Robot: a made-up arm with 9 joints. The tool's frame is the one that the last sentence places. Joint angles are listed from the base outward.
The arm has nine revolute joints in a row. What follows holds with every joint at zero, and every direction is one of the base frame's. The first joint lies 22 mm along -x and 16 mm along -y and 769 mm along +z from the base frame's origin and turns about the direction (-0.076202, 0.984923, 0.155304), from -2.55 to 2.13 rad. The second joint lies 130 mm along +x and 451 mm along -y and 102 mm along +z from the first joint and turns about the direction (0.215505, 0.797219, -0.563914), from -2.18 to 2.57 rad. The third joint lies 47 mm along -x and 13 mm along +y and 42 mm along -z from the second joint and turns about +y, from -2.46 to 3.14 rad. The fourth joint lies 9 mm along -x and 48 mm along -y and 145 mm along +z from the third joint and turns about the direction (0.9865, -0.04, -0.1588), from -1.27 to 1.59 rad. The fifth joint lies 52 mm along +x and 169 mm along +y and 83 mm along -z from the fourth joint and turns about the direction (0.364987, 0.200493, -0.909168), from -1.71 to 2.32 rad. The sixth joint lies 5 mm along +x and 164 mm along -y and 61 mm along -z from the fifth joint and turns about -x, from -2.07 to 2.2 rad. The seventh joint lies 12 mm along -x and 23 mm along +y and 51 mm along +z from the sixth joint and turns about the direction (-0.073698, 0.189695, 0.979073), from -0.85 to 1.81 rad. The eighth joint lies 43 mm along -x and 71 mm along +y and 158 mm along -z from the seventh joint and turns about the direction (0.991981, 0.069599, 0.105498), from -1.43 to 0.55 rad. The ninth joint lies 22 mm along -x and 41 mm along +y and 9 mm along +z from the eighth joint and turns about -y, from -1.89 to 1.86 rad. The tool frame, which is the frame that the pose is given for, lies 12 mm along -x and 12 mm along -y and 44 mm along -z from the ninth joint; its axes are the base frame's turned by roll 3.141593, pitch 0 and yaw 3.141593 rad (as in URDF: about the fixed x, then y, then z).
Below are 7 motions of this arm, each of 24 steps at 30 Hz.
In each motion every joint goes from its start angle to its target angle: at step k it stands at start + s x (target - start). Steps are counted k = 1, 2, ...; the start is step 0. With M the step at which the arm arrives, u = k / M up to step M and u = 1 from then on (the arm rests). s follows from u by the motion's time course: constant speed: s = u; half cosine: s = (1 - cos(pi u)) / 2; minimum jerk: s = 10 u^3 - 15 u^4 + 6 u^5.
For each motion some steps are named. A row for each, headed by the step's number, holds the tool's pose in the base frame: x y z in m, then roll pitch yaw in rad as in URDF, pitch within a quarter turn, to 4 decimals.
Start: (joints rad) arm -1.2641 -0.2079 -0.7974 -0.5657 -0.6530 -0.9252 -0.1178 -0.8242 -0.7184
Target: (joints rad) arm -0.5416 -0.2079 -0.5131 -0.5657 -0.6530 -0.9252 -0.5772 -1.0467 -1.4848
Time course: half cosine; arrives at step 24
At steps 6, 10, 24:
6: -0.0194 -0.4845 0.7794 -3.0237 1.1458 2.3108
10: -0.0086 -0.4653 0.7836 -2.9513 0.7791 2.3548
24: 0.0318 -0.4074 0.8030 -2.6955 -0.1981 2.1387

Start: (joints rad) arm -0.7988 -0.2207 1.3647 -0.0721 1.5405 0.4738 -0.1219 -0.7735 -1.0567
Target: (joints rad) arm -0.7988 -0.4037 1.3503 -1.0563 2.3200 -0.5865 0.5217 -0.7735 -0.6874
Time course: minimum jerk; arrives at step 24
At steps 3, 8, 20, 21, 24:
3: -0.1239 -0.1652 0.7112 -1.3519 -0.2057 0.3451
8: -0.1058 -0.2000 0.6682 -1.5828 -0.3829 0.4438
20: -0.0199 -0.4171 0.5730 -2.9616 -0.0892 1.5081
21: -0.0173 -0.4236 0.5727 -2.9870 -0.0550 1.5256
24: -0.0150 -0.4290 0.5725 -3.0074 -0.0262 1.5393

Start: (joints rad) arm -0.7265 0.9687 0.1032 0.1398 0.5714 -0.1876 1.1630 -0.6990 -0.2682
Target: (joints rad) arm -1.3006 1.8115 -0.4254 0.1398 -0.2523 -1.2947 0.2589 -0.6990 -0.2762
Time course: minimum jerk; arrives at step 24
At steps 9, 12, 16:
9: -0.1307 -0.2243 0.8720 2.6142 0.0257 2.8939
12: -0.1131 -0.2519 0.9036 2.3423 0.0859 2.7162
16: -0.1255 -0.3128 0.9479 1.9556 0.0864 2.6024

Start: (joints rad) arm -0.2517 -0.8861 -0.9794 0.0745 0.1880 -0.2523 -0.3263 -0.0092 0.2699
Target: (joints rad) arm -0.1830 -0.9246 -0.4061 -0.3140 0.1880 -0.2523 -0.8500 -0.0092 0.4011
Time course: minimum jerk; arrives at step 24
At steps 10, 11, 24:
10: 0.1359 -0.3217 0.8238 0.5588 1.0982 1.1327
11: 0.1450 -0.3269 0.8274 0.6586 1.0858 1.1805
24: 0.2160 -0.3810 0.8427 1.1740 0.9802 1.2661

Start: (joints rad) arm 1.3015 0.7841 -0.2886 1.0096 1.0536 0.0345 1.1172 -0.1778 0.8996
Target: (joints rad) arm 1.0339 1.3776 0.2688 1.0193 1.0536 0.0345 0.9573 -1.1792 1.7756
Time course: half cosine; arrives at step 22
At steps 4, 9, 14, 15, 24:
4: 0.4092 -0.0593 0.6548 -2.9340 -0.3029 1.8889
9: 0.4383 -0.1081 0.5813 -2.5915 -0.1191 1.9959
14: 0.4507 -0.1873 0.5058 -2.2440 -0.1291 2.2016
15: 0.4501 -0.2026 0.4941 -2.1992 -0.1561 2.2357
24: 0.4402 -0.2592 0.4559 -2.0979 -0.2973 2.3421

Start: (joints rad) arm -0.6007 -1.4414 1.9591 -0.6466 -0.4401 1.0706 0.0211 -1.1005 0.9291
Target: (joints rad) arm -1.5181 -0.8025 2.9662 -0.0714 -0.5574 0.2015 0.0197 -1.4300 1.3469
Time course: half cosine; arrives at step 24
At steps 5, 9, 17, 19, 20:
5: 0.1235 -0.7335 0.9835 2.0213 -1.3598 1.3781
9: 0.0367 -0.7492 0.8858 -2.4792 -1.3545 -0.6442
17: -0.1132 -0.6222 0.6796 -2.1342 -0.4943 -1.4151
19: -0.1265 -0.5841 0.6564 -2.1493 -0.3285 -1.4668
20: -0.1305 -0.5688 0.6488 -2.1568 -0.2638 -1.4855

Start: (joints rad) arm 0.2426 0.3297 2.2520 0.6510 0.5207 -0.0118 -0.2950 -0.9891 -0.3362
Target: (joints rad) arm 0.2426 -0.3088 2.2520 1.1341 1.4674 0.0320 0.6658 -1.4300 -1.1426
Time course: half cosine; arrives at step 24
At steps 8, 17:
8: 0.1966 -0.1278 0.7409 -0.0615 0.7548 0.4545
17: 0.3200 -0.0922 0.6076 -0.5977 0.9312 -0.1237

